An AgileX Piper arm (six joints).
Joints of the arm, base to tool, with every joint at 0 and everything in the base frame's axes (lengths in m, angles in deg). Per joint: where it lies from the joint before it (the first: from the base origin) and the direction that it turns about. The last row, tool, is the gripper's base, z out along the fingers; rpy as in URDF.
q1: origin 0 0 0.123 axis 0 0 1
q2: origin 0 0 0 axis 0 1 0
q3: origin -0.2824 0 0.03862 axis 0 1 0
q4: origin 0.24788 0 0.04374 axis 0.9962 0 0.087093
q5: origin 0 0 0 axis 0 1 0
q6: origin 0.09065 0 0.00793 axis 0.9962 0 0.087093
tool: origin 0 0 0 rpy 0 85 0
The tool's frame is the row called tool.
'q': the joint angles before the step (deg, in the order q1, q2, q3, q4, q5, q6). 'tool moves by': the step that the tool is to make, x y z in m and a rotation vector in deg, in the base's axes. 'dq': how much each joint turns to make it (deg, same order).
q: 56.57, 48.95, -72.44, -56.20, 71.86, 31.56
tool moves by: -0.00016, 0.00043, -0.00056, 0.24, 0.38, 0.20
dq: -0.03, 0.01, 0.00, 0.50, 0.02, 0.00
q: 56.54, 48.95, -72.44, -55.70, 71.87, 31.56
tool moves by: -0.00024, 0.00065, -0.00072, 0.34, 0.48, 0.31
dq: -0.01, 0.00, 0.00, 0.66, -0.01, 0.02
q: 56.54, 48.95, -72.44, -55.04, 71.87, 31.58
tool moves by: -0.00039, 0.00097, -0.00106, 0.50, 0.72, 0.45
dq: 0.01, 0.01, 0.00, 0.97, 0.01, 0.04
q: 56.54, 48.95, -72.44, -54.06, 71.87, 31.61
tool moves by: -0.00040, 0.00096, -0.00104, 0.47, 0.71, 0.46
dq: 0.00, 0.00, 0.00, 0.97, 0.00, 0.00
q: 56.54, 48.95, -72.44, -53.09, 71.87, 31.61
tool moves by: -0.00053, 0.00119, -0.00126, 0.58, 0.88, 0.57
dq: 0.00, 0.00, 0.00, 1.20, 0.00, 0.00
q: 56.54, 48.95, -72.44, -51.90, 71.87, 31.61
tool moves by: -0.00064, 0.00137, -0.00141, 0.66, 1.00, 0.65
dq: 0.00, 0.00, 0.00, 1.36, 0.00, 0.00
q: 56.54, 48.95, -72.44, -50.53, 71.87, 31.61
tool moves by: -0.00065, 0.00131, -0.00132, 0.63, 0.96, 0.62
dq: 0.00, 0.00, 0.00, 1.31, 0.00, 0.00
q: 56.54, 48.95, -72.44, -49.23, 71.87, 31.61
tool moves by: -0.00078, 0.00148, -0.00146, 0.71, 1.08, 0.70
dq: 0.00, 0.00, 0.00, 1.47, 0.00, 0.00
